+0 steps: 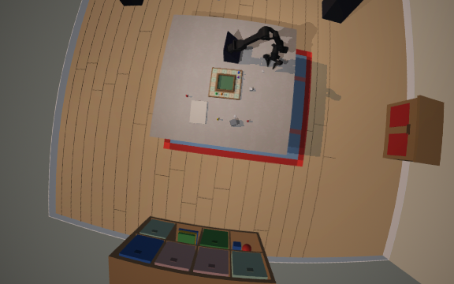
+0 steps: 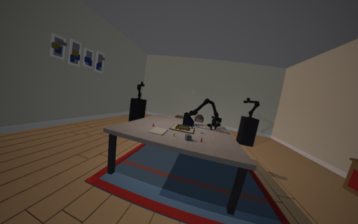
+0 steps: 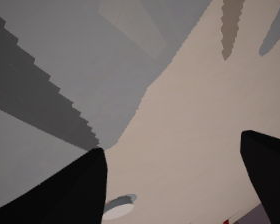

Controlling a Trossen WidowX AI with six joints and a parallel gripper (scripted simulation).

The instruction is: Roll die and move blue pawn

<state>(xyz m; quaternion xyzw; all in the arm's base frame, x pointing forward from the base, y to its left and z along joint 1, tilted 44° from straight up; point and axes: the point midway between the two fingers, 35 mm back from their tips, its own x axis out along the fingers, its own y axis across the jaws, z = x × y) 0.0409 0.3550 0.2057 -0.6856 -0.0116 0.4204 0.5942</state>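
Right now my gripper tip is 24 cm short of the die and 16 cm to the left of it. From my gripper tip the other things lie so: blue pawn: 10 cm ahead, 29 cm to the right, 1 cm above; green tray: 21 cm ahead, 40 cm to the right, 1 cm below; grey block: 57 cm ahead, 28 cm to the right, 1 cm above.
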